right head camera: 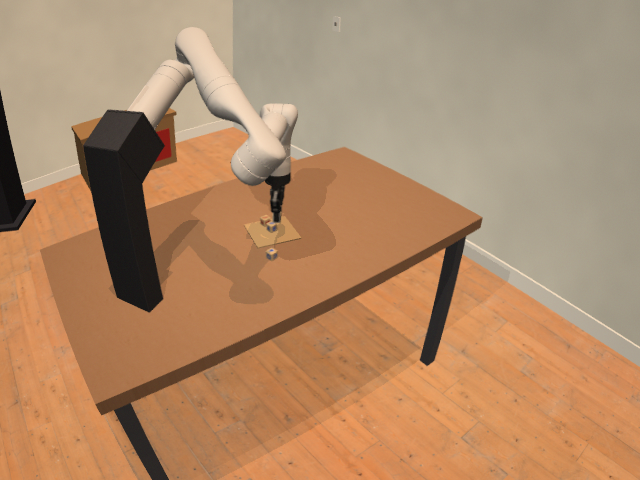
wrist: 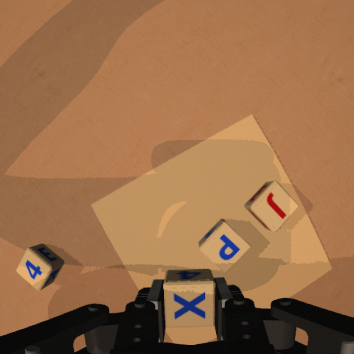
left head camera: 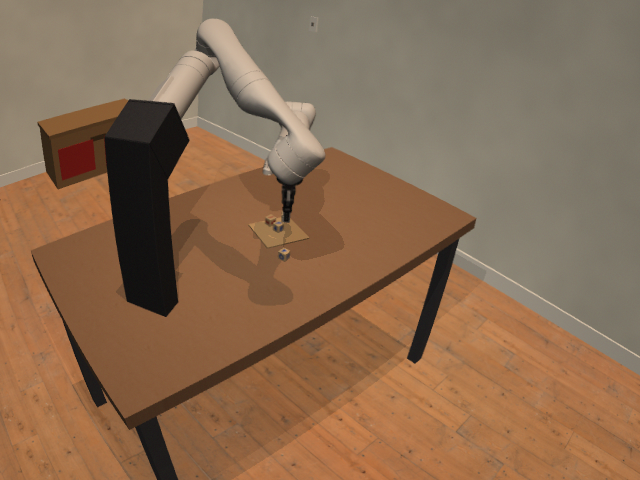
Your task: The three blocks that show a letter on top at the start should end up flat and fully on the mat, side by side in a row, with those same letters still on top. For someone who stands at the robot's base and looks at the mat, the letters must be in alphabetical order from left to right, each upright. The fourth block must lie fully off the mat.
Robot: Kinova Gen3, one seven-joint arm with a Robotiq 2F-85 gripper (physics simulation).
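Where they show: gripper, fingertip midpoint: (right head camera: pixel 277 219) (wrist: pixel 188 294) (left head camera: pixel 286 219); arm's base, link origin: (right head camera: pixel 135 127) (left head camera: pixel 159 119).
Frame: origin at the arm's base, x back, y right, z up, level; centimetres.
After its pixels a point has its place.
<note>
My gripper (left head camera: pixel 286 219) {y -17.1, x -36.6, z -39.7 cm} (right head camera: pixel 276 219) {y -17.1, x -36.6, z -39.7 cm} (wrist: pixel 188 294) {y -17.1, x -36.6, z -39.7 cm} is shut on the X block (wrist: pixel 189 309) {y -17.1, x -36.7, z -37.6 cm}, whose blue X faces the wrist camera. It holds the block above the mat (left head camera: pixel 294 236) {y -15.8, x -39.2, z -45.1 cm} (right head camera: pixel 285 237) {y -15.4, x -38.7, z -45.1 cm} (wrist: pixel 125 215) {y -13.7, x -31.4, z -45.1 cm}, near its far edge in the head views. The P block (left head camera: pixel 278 226) {y -18.5, x -34.8, z -42.8 cm} (right head camera: pixel 271 227) {y -18.3, x -34.9, z -43.0 cm} (wrist: pixel 225 245) {y -20.0, x -35.0, z -42.5 cm} lies flat on the mat, blue P on top. The J block (left head camera: pixel 270 220) {y -22.4, x -33.1, z -42.8 cm} (right head camera: pixel 265 220) {y -22.4, x -33.4, z -42.7 cm} (wrist: pixel 274 206) {y -23.8, x -33.5, z -42.6 cm}, red J on top, lies close beside it, near the mat's edge. The 4 block (left head camera: pixel 283 254) {y -4.6, x -33.0, z -43.3 cm} (right head camera: pixel 271 254) {y -4.3, x -33.2, z -43.2 cm} (wrist: pixel 34 269) {y -6.0, x -33.5, z -42.9 cm} lies off the mat, blue 4 on top.
The brown table (left head camera: pixel 222 341) {y 24.5, x -11.1, z -45.5 cm} (right head camera: pixel 206 330) {y 22.4, x -13.7, z -45.5 cm} bears the mat and the blocks. The black robot pedestal (left head camera: pixel 142 222) {y 12.5, x 4.7, z -19.3 cm} (right head camera: pixel 121 222) {y 12.8, x 4.2, z -18.8 cm} stands at the left in the head views. A wooden cabinet (left head camera: pixel 49 155) (right head camera: pixel 80 155) stands on the floor behind.
</note>
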